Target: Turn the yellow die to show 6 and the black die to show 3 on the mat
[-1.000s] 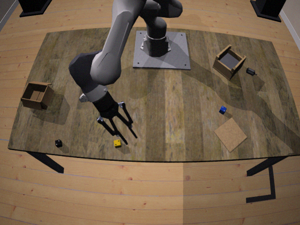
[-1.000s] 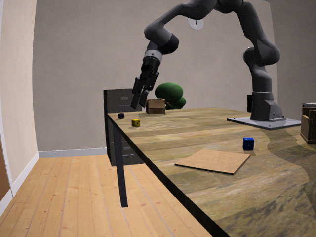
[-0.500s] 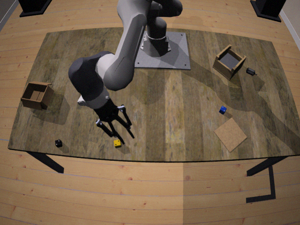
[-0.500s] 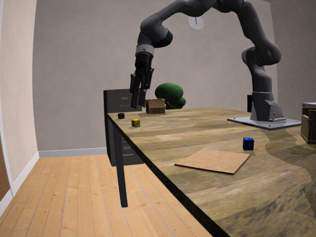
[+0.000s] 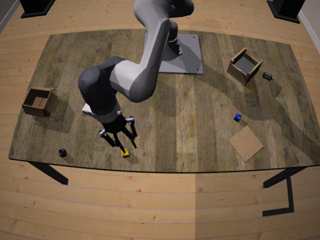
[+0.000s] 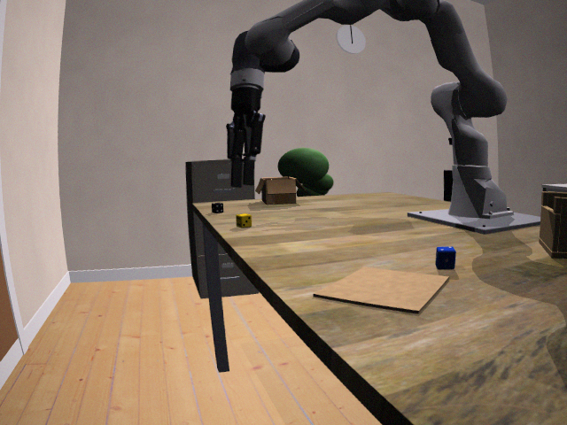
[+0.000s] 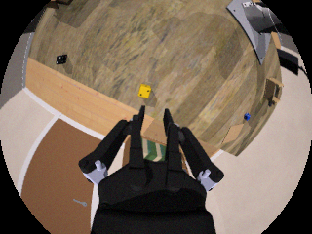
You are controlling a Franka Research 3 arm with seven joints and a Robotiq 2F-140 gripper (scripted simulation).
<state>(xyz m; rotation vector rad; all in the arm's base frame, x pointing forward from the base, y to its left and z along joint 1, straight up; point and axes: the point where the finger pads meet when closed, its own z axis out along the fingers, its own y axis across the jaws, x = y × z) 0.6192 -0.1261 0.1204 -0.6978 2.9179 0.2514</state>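
My gripper is now 120 mm above the yellow die and 20 mm to the left of it. From my hand the other things lie so: tan mat (540 mm to the left, 130 mm below, 90 mm behind); blue die (500 mm to the left, 220 mm behind, 120 mm below); black die (330 mm to the right, 120 mm below, 30 mm ahead).
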